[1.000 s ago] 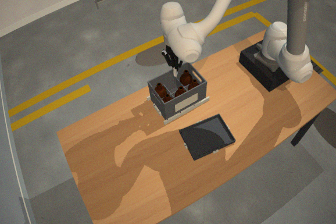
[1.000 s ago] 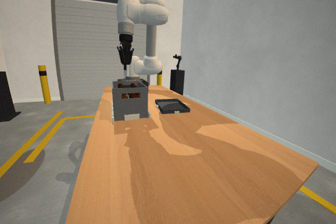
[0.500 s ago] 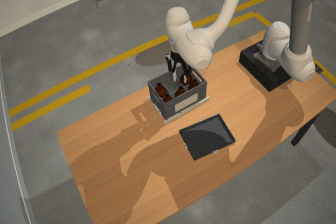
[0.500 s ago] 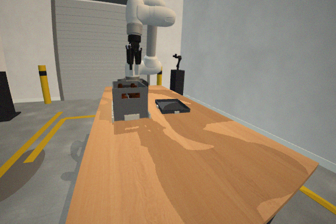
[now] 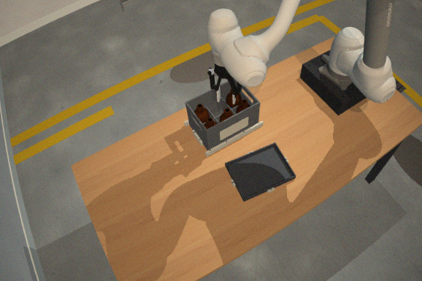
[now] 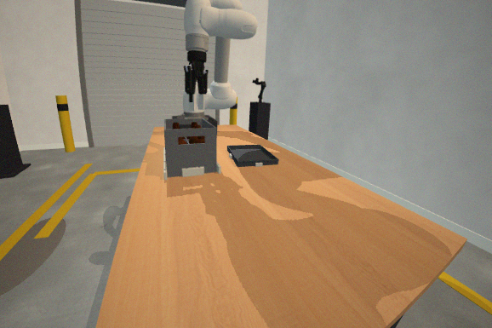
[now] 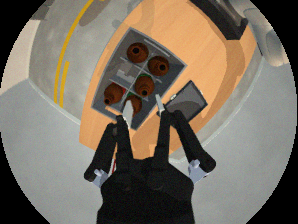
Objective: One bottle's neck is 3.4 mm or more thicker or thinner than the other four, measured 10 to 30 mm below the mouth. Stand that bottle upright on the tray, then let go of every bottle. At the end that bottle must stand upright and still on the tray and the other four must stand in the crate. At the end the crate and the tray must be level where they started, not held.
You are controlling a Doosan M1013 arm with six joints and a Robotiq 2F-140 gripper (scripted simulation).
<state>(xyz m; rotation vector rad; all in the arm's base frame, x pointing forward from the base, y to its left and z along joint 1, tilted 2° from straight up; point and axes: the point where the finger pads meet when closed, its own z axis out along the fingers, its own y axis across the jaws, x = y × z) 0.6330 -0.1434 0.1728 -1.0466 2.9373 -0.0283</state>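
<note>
The glass bottle is 170 mm below my hand. Round my hand: dark tray 260 mm to the left, 250 mm below, 30 mm ahead; then grey crate 170 mm below, 40 mm to the right, 10 mm behind.
</note>
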